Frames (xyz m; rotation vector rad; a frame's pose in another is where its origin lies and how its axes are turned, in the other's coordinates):
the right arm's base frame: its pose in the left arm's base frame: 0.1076 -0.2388 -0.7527 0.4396 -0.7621 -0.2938
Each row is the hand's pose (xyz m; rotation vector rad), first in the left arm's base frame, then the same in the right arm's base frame.
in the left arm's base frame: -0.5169 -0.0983 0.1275 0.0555 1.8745 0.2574
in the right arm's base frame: 0.0376 0.4867 0.9727 -0.4874 2.6600 0.0067
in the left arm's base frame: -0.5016 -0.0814 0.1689 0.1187 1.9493 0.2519
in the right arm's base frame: 0.0659 0.5229 0.9836 -0.4224 2.7318 -0.0551
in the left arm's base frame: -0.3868 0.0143 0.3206 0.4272 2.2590 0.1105
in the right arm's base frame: 0.1966 0.6907 0.9720 -0.1380 2.9716 -0.4687
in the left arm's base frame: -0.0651 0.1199 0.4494 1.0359 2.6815 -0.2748
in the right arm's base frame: 0.4522 0.8763 0.7945 -0.3653 -2.6075 1.1364
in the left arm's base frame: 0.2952 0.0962 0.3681 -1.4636 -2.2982 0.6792
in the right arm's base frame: 0.6618 0.8515 0.4905 -0.7765 -1.8111 1.5825
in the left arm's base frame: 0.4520 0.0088 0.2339 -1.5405 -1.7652 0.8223
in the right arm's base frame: 0.7255 0.7259 0.3162 -0.9841 -1.2831 1.7582
